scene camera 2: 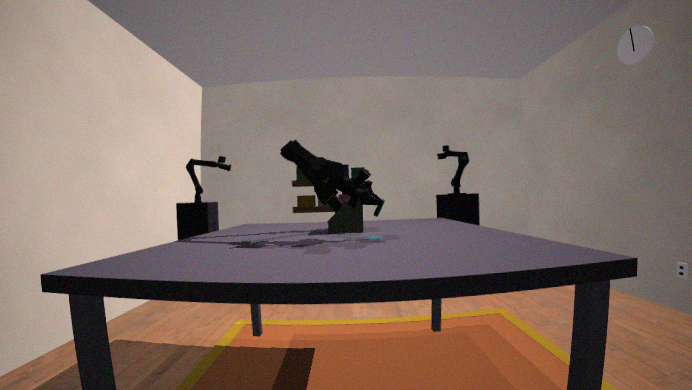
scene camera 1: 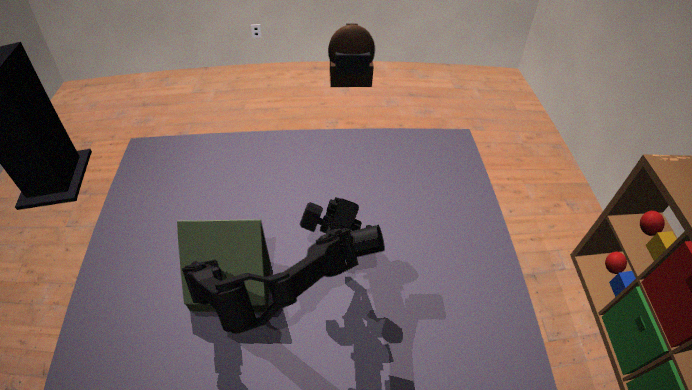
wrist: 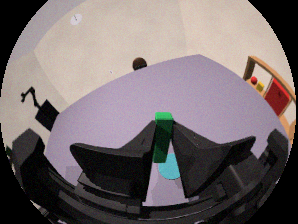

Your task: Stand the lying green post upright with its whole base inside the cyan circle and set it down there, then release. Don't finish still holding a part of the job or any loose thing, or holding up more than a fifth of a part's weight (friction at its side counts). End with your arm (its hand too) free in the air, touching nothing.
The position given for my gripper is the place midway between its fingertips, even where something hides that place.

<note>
I see my gripper (scene camera 1: 343, 214) and a green post (wrist: 164, 121).
My gripper also shows in scene camera 2 (scene camera 2: 382, 203) and in the wrist view (wrist: 162, 124).
</note>
